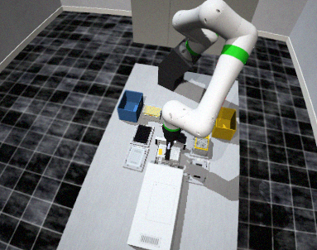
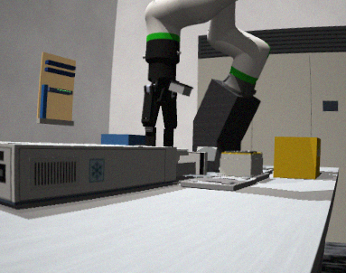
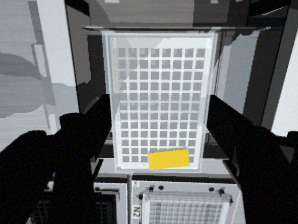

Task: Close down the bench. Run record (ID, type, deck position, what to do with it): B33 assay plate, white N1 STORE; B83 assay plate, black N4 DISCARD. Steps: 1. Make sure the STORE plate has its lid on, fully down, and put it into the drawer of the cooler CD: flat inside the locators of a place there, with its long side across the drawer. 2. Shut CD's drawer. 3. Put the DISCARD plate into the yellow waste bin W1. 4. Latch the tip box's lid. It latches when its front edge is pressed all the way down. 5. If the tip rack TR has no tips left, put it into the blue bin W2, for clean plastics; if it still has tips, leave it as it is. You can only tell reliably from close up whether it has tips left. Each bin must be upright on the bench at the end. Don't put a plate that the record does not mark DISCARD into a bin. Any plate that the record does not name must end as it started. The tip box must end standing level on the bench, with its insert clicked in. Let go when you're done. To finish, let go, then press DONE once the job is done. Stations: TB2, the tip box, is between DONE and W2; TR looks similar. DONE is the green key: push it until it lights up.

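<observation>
Right now my hand is 40 mm short of the cooler drawer and 50 mm above it. From my hand the other things lie so: clear plate lid 20 mm below; cooler CD 180 mm ahead, 10 mm to the left, 50 mm below; white plate 20 mm below.
</observation>
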